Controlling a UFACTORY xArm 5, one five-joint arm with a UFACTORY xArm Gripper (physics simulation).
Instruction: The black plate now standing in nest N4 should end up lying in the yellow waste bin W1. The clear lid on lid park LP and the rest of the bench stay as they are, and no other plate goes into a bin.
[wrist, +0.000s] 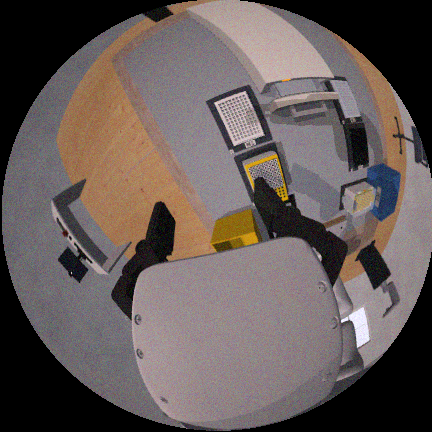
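Where they show: gripper, fingertip midpoint: (210, 200); arm's base, link origin: (320, 259).
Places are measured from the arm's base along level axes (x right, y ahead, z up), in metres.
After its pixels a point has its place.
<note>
A black plate (357, 145) @(x 0.119, y 0.507, z -0.007 m) sits in a nest toward the right of the wrist view, below a nest with a pale, flat clear-looking piece (348, 99) @(x 0.117, y 0.660, z -0.008 m); whether that piece is the lid cannot be told, and the nest labels are not readable. The yellow bin (239, 226) @(x -0.338, y 0.356, z 0.048 m) is near the middle, partly hidden by the gripper housing. My gripper (210, 200) @(x -0.320, y 0.535, z 0.232 m) is open and empty, its two black fingers wide apart; the black plate is well off to its right, not between the fingers.
A white plate (240, 119) @(x -0.253, y 0.627, z -0.008 m) lies in a dark nest, with a yellow-rimmed plate (267, 169) @(x -0.231, y 0.496, z 0.043 m) in the nest below, partly behind the right finger. A large beige device (272, 40) stands at the top. A blue bin (384, 191) @(x 0.218, y 0.362, z 0.074 m) is at the right, beside a pale box (356, 198) @(x 0.073, y 0.345, z 0.040 m).
</note>
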